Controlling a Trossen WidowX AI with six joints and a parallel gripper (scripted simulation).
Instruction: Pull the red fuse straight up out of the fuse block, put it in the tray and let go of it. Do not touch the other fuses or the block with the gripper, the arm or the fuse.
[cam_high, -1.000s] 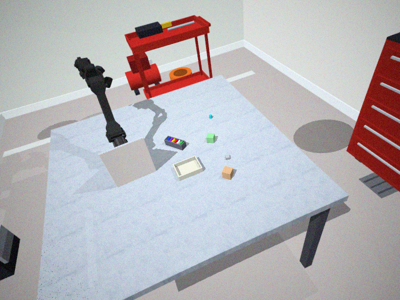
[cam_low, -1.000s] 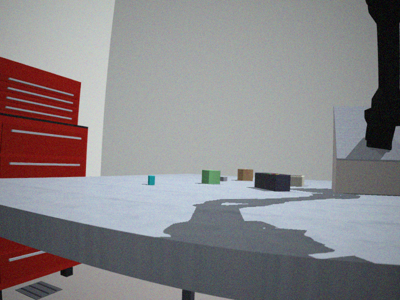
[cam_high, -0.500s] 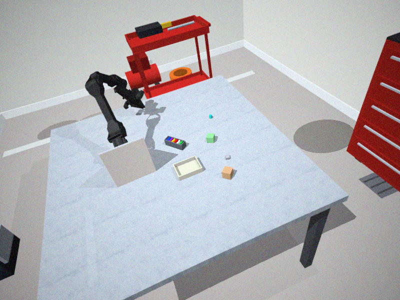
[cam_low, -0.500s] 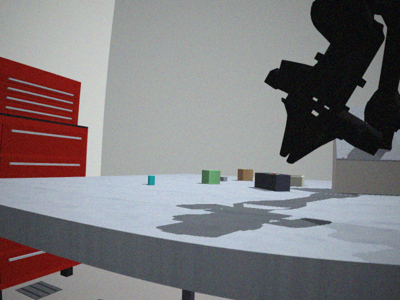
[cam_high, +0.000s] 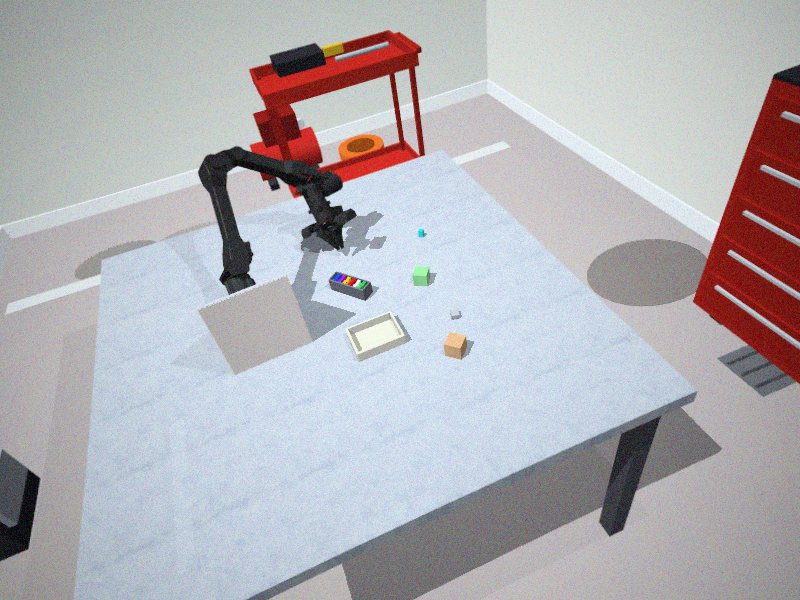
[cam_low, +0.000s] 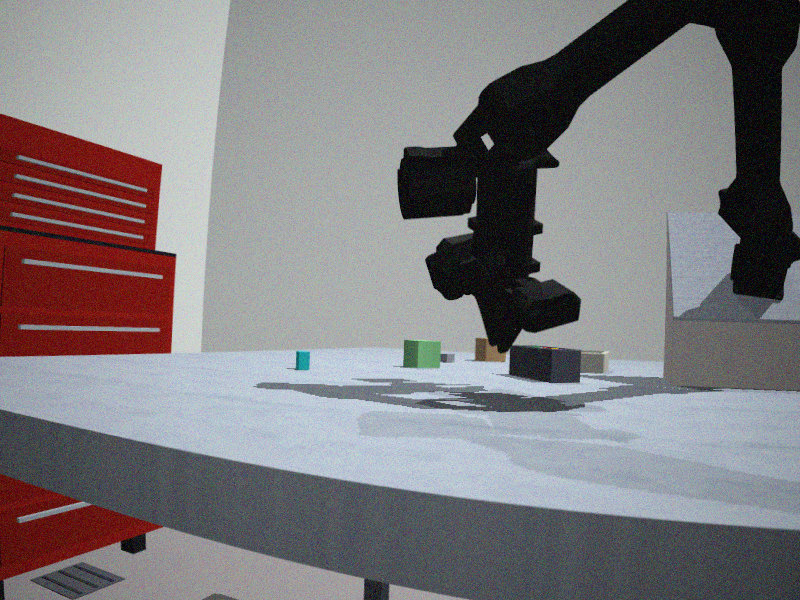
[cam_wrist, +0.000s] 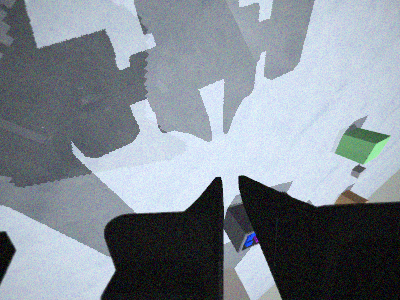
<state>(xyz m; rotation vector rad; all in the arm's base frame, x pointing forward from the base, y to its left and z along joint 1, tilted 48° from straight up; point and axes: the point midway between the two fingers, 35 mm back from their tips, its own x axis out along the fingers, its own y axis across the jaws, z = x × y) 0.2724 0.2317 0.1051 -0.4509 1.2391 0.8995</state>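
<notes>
Right now the red fuse is 1 cm behind my gripper tip, 16 cm to the right of it and 2 cm below it. The rest, counted from my gripper tip: purple fuse 3 cm behind, 14 cm to the right, 2 cm below; white fuse 18 cm to the right, 2 cm below; yellow fuse 2 cm behind, 15 cm to the right, 2 cm below.
</notes>
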